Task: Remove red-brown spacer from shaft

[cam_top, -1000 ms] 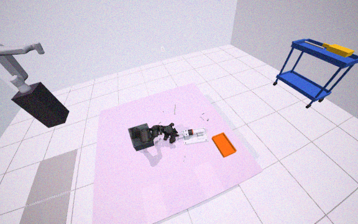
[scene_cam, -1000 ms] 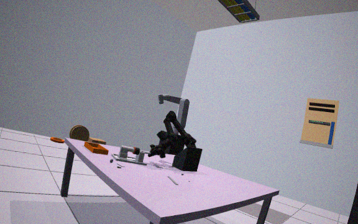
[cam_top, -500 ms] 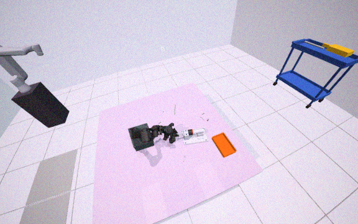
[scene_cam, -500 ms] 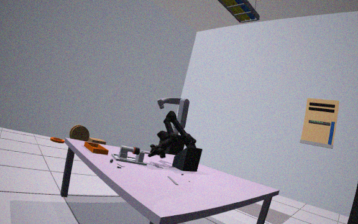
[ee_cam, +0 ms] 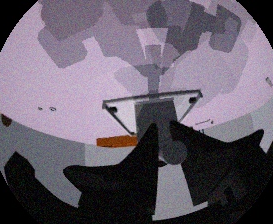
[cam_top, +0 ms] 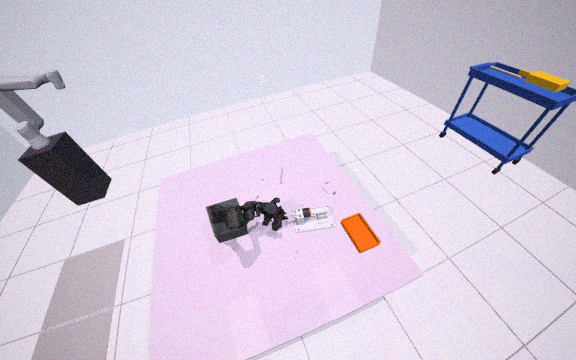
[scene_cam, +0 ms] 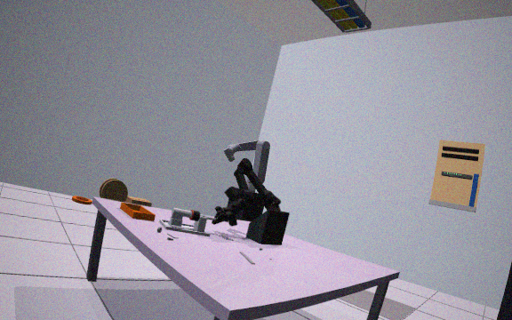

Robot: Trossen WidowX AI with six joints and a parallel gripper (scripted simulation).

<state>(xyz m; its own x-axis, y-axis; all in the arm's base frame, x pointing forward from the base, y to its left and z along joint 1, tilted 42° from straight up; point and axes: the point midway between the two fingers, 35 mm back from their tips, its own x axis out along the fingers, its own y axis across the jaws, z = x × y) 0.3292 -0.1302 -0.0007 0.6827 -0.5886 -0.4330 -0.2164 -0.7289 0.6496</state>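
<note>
My gripper tip is now 50 mm short of the shaft, 20 mm below it and 10 mm to the left of it. Round my gripper tip: orange tray (340 mm ahead, 210 mm to the right, 50 mm below).
</note>
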